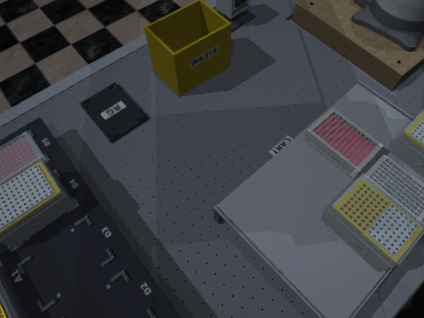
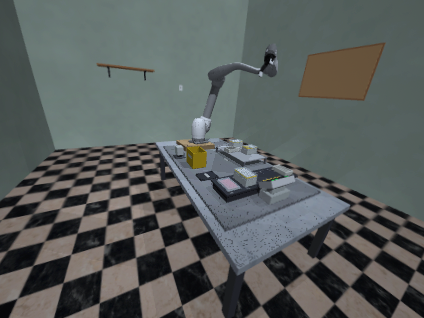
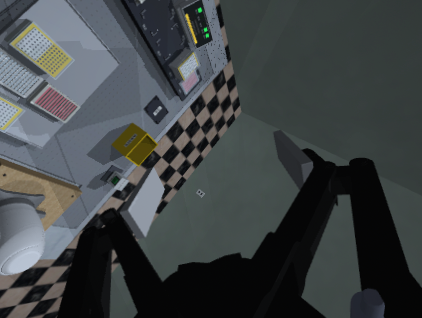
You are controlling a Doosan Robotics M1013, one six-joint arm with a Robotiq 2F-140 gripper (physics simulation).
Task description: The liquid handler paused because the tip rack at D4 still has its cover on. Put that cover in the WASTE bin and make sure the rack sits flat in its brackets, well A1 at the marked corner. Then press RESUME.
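Frame: origin at the arm's base, x ahead, y left, z up, level; centimetres.
Where they show: gripper, fingertip midpoint: (image 2: 265, 70) (image 3: 214, 162); arm's base, origin of the base link: (image 1: 393, 21) (image 2: 198, 142) (image 3: 7, 209).
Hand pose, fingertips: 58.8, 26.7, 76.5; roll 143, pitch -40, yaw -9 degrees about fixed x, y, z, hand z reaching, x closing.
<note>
Things, the pixels of their top centre, and the offset from my fingertips, as dx, dy, dz. "pt": a spot on its surface instead. Level surfaces: height alone.
- tip rack, middle of its top: (image 1: 15, 194) (image 3: 190, 67) (image 2: 245, 171) +37.5, -52.0, -67.1
- dark deck, its level: dz -74.2
- yellow WASTE bin, middle of its top: (image 1: 187, 25) (image 3: 142, 150) (image 2: 196, 149) -11.4, -58.7, -66.6
- handler's panel, surface spot: (image 3: 198, 25) pt +53.0, -41.5, -67.6
- pink plate, middle of its top: (image 1: 5, 161) (image 3: 190, 82) (image 2: 228, 182) +35.7, -64.3, -72.7
- black RG pad, middle of its top: (image 1: 112, 108) (image 3: 158, 111) (image 2: 207, 174) +11.3, -62.9, -78.7
- raised cart, middle of its top: (image 1: 352, 183) (image 3: 47, 77) (image 2: 240, 151) -5.8, -10.8, -73.5
- small green-screen device, surface spot: (image 3: 116, 180) pt -32.8, -60.1, -70.9
The tip rack (image 1: 27, 195) (image 2: 245, 176) (image 3: 188, 65) at D4 has a yellow rim and white tips and stands on the dark deck (image 1: 75, 270). I cannot make out a clear cover on it, or whether it sits flat. The yellow WASTE bin (image 1: 190, 60) (image 2: 196, 158) (image 3: 131, 141) stands upright near the table edge. The handler's panel (image 2: 278, 181) (image 3: 198, 25) shows green lights; RESUME is not readable. My gripper (image 2: 269, 60) (image 3: 214, 162) is open and empty, high above the table and far from the rack.
A pink plate (image 1: 20, 156) (image 3: 190, 83) sits at D5 beside the rack. A black RG pad (image 1: 125, 125) (image 3: 156, 110) lies near the bin. The raised cart (image 1: 270, 200) (image 3: 95, 57) holds several racks. A small green-screen device (image 3: 116, 180) stands behind the bin.
</note>
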